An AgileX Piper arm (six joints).
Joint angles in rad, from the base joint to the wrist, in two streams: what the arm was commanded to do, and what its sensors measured. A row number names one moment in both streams.
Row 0, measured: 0.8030, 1.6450, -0.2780, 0.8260, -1.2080, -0.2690
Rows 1 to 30, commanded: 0.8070, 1.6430, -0.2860, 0.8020, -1.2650, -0.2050; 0.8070, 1.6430, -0.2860, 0.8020, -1.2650, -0.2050; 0.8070, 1.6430, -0.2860, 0.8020, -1.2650, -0.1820; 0.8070, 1.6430, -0.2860, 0.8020, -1.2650, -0.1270; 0.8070, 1.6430, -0.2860, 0.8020, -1.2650, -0.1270; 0.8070, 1.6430, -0.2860, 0.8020, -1.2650, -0.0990; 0.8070, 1.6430, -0.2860, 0.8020, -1.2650, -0.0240; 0.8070, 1.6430, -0.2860, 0.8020, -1.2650, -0.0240; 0.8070, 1.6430, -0.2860, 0.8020, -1.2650, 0.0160; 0.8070, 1.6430, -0.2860, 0.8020, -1.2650, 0.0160; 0.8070, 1.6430, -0.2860, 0.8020, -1.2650, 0.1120; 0.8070, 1.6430, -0.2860, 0.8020, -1.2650, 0.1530; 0.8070, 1.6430, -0.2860, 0.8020, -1.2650, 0.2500; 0.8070, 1.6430, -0.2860, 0.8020, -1.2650, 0.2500; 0.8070, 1.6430, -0.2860, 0.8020, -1.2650, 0.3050; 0.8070, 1.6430, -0.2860, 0.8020, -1.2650, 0.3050; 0.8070, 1.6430, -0.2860, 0.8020, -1.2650, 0.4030; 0.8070, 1.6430, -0.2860, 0.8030, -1.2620, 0.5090; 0.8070, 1.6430, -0.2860, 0.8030, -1.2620, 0.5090; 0.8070, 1.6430, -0.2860, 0.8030, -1.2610, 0.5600; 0.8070, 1.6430, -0.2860, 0.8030, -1.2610, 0.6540; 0.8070, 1.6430, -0.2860, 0.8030, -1.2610, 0.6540; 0.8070, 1.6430, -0.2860, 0.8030, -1.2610, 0.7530; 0.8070, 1.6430, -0.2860, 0.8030, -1.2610, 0.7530; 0.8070, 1.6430, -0.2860, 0.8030, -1.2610, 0.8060; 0.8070, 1.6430, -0.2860, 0.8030, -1.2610, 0.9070; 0.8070, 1.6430, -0.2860, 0.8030, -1.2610, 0.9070; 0.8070, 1.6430, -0.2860, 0.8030, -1.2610, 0.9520; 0.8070, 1.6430, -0.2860, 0.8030, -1.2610, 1.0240; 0.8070, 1.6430, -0.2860, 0.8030, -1.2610, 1.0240
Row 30, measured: 0.8040, 1.6450, -0.2780, 0.8080, -1.2120, 0.9040
